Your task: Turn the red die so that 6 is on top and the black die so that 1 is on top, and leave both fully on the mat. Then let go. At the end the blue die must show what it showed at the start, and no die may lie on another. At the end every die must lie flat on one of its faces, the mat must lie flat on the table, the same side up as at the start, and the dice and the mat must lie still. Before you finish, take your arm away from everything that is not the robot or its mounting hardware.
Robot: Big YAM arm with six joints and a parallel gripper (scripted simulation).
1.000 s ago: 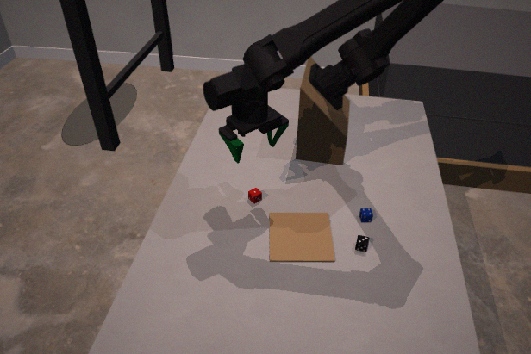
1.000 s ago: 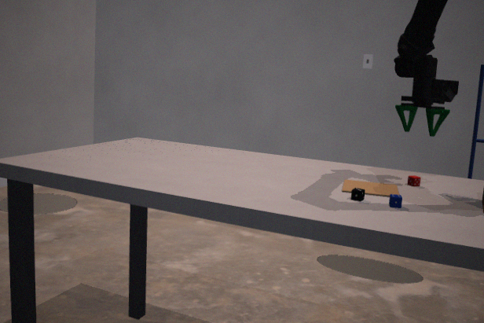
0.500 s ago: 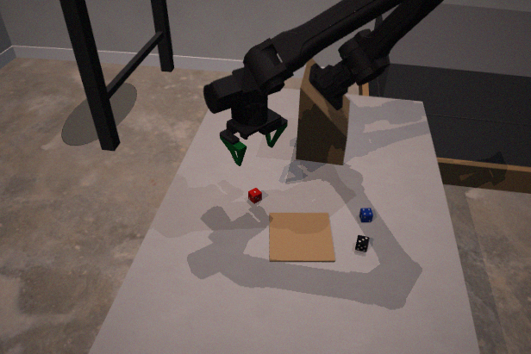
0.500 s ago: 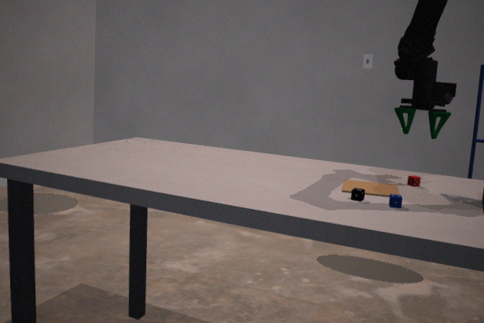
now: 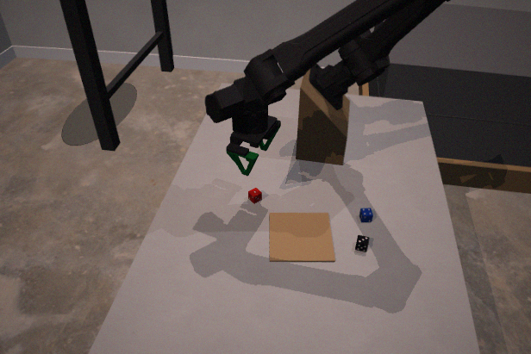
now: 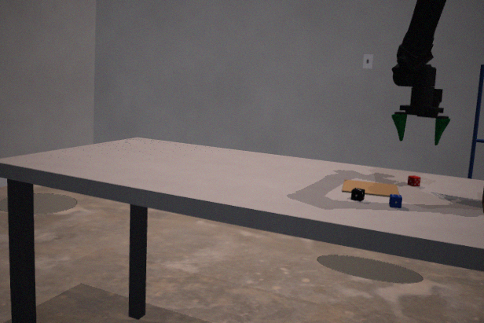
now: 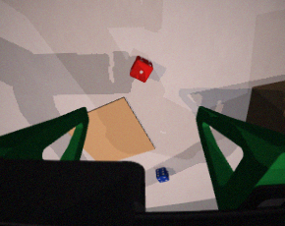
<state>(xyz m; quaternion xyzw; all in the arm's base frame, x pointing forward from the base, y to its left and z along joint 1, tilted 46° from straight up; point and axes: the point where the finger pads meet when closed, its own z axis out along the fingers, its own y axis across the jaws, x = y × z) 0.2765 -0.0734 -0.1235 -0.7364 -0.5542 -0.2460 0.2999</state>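
My hand is 12 cm above the red die. The rest, counted from my hand: black die 26 cm to the left, 12 cm below, 11 cm ahead; tan mat 13 cm below, 12 cm to the left, 10 cm ahead; blue die 27 cm to the left, 12 cm below, 2 cm ahead.
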